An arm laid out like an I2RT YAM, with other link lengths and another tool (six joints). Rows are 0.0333 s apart.
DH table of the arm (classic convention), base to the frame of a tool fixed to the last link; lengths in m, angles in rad. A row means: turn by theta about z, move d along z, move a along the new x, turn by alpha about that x. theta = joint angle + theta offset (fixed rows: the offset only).
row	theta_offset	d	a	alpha
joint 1	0.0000	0.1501	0.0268	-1.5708
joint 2	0.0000	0.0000	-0.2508	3.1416
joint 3	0.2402	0.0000	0.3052	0.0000
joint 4	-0.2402	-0.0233	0.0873	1.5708
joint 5	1.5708	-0.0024	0.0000	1.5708
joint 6	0.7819	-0.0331	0.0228	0.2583
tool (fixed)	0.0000	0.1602	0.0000	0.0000
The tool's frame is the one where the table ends.
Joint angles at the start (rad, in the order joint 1, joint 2, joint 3, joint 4, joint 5, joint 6):
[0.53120, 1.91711, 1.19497, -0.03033, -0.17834, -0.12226]
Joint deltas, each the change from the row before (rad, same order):
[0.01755, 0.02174, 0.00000, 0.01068, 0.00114, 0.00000]
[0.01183, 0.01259, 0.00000, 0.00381, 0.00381, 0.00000]
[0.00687, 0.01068, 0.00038, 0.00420, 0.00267, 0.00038]
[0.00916, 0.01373, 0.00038, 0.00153, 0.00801, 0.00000]
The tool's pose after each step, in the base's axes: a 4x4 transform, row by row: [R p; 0 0 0 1], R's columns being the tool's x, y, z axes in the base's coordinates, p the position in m. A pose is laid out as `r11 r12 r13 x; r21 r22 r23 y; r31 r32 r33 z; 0 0 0 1`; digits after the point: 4 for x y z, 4 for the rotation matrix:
0.1300 -0.6878 0.7141 0.4713; -0.8322 0.3158 0.4557 0.2909; -0.5390 -0.6536 -0.5313 0.1033; 0 0 0 1
0.1344 -0.6946 0.7067 0.4679; -0.8347 0.3051 0.4585 0.2959; -0.5341 -0.6515 -0.5388 0.0974; 0 0 0 1
0.1360 -0.6989 0.7022 0.4661; -0.8365 0.2988 0.4593 0.2989; -0.5308 -0.6499 -0.5440 0.0926; 0 0 0 1
0.1353 -0.7043 0.6968 0.4634; -0.8419 0.2891 0.4556 0.3019; -0.5224 -0.6483 -0.5539 0.0859; 0 0 0 1

